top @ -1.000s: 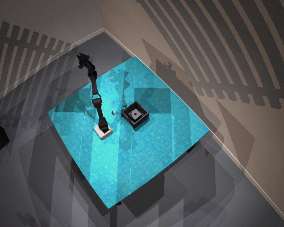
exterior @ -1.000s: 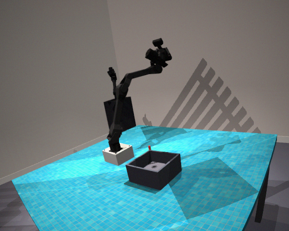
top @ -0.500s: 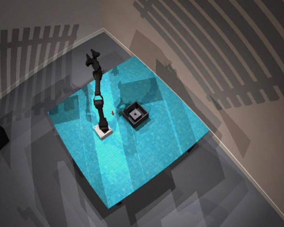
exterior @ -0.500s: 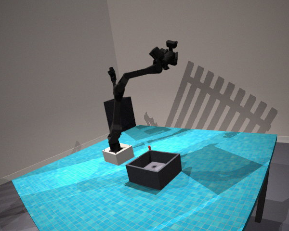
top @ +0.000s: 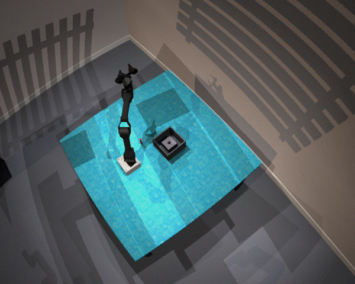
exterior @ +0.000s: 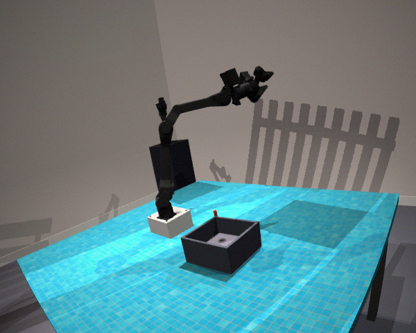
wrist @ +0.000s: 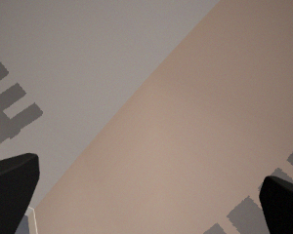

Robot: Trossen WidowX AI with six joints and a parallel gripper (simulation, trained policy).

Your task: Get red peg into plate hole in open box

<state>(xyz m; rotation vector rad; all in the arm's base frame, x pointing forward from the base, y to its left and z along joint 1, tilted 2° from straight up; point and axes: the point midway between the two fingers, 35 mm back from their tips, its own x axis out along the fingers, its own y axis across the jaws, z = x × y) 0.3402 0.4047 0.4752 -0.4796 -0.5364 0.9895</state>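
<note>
Right now the red peg is 180 mm behind my gripper tip, 320 mm to the right of it and 530 mm below it. From my gripper tip the other things lie so: dark box 30 mm behind, 490 mm to the right, 540 mm below; then grey plate 30 mm behind, 490 mm to the right, 520 mm below.
</note>
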